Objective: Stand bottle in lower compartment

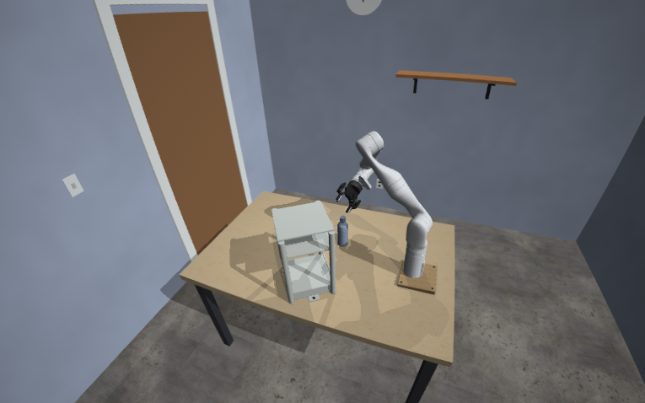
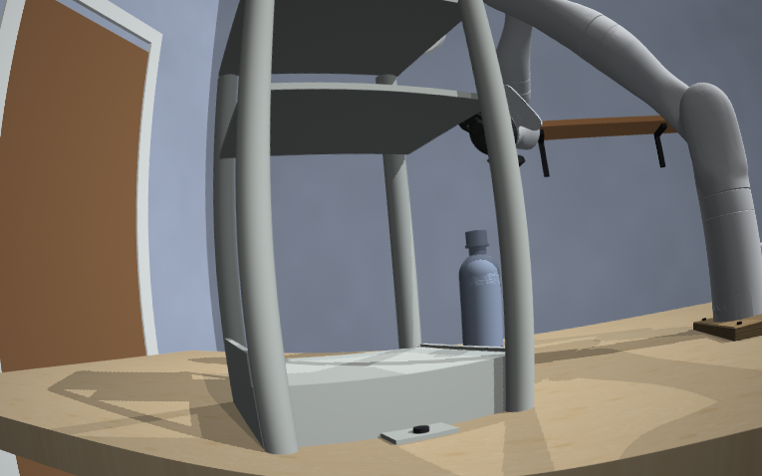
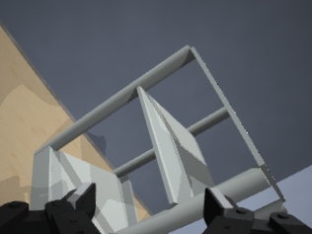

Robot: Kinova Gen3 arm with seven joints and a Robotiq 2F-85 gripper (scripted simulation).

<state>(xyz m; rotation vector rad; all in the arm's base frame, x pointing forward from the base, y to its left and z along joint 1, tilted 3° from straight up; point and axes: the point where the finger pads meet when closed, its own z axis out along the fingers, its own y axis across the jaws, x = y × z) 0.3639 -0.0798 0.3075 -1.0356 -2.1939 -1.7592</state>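
My hand is 1 cm short of the blue-grey bottle, 6 cm to the left of it and 19 cm above it. From my hand the other things lie so: grey shelving unit 13 cm ahead, 24 cm to the left, 12 cm below.
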